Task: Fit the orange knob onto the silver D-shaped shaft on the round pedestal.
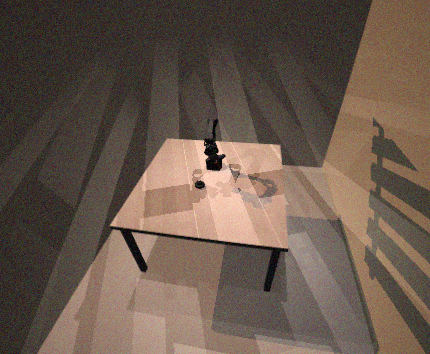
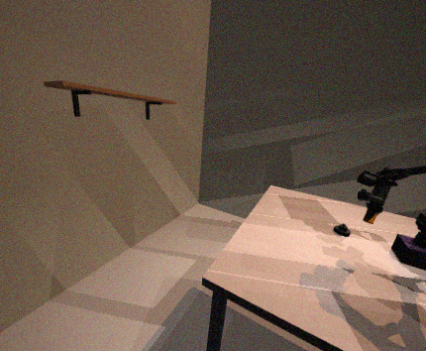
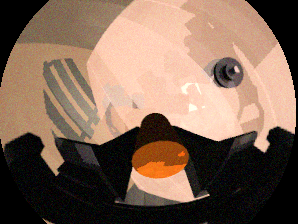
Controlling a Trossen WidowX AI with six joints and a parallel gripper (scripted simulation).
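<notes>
Now: gripper tip 1 cm past the orange knob, 1 cm to the left of it and 3 cm below it. Round my gripper tip: round dark pedestal (1 cm ahead, 18 cm to the right, 15 cm below).
</notes>
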